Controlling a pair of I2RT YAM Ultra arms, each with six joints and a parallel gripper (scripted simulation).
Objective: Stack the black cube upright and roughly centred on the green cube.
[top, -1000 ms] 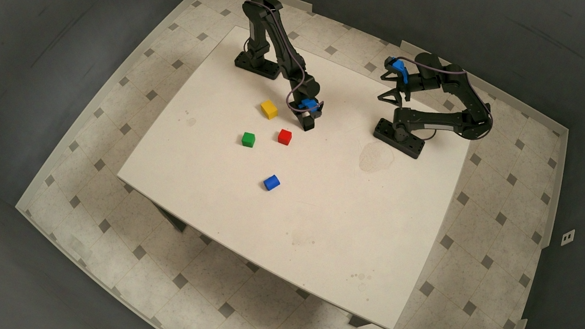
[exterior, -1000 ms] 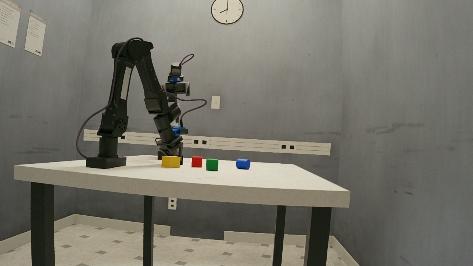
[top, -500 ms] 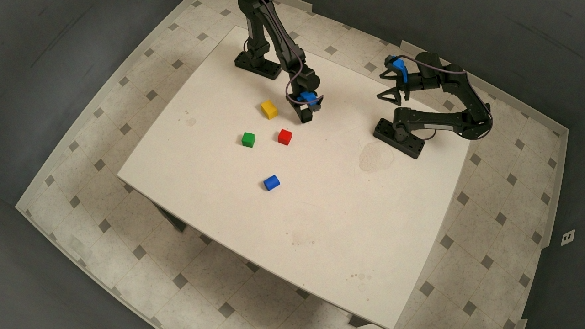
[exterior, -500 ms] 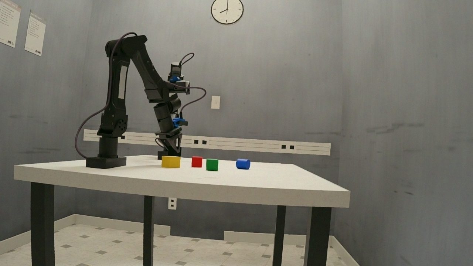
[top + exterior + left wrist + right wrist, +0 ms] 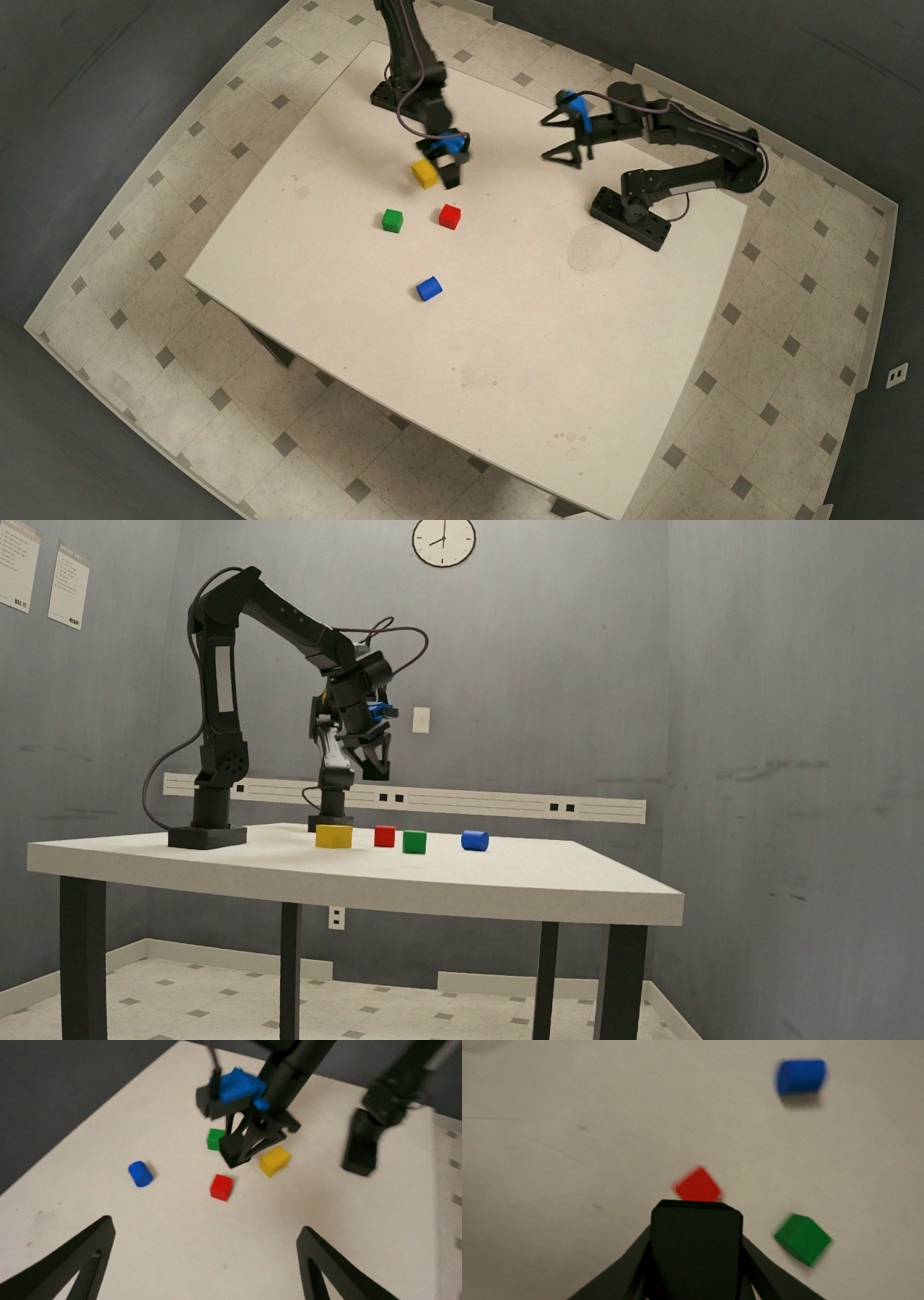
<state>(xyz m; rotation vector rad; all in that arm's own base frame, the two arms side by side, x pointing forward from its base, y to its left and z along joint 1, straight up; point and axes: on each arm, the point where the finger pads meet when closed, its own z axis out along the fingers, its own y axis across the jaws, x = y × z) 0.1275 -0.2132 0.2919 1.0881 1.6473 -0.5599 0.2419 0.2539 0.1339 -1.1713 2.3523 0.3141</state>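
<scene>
The green cube lies 130 mm below my right hand, 100 mm ahead of it and 90 mm to the right of it. Round my right hand: black cube right at my right hand; then red cube 130 mm below, 20 mm to the left, 20 mm ahead; then yellow cube 130 mm below, 100 mm to the right, 50 mm behind.
</scene>
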